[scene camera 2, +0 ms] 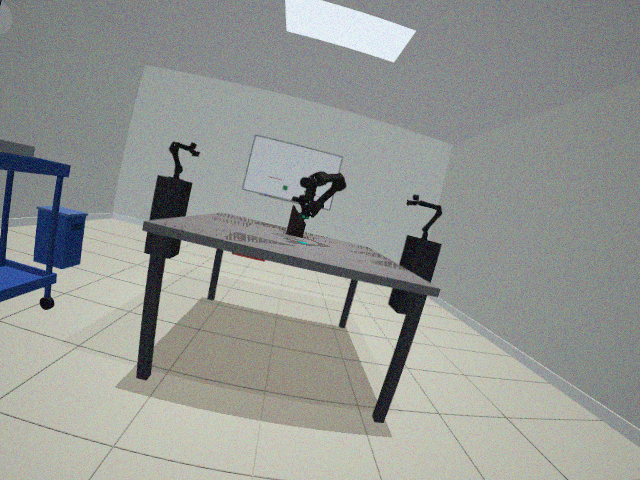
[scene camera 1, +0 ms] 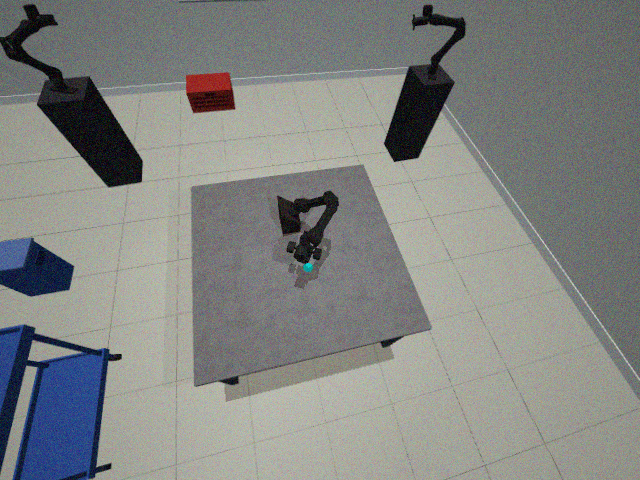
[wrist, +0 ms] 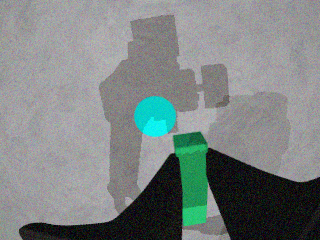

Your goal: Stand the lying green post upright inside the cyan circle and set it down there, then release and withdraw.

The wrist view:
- my gripper: 190,158
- green post: 190,148, held by my gripper
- cyan circle: 155,116
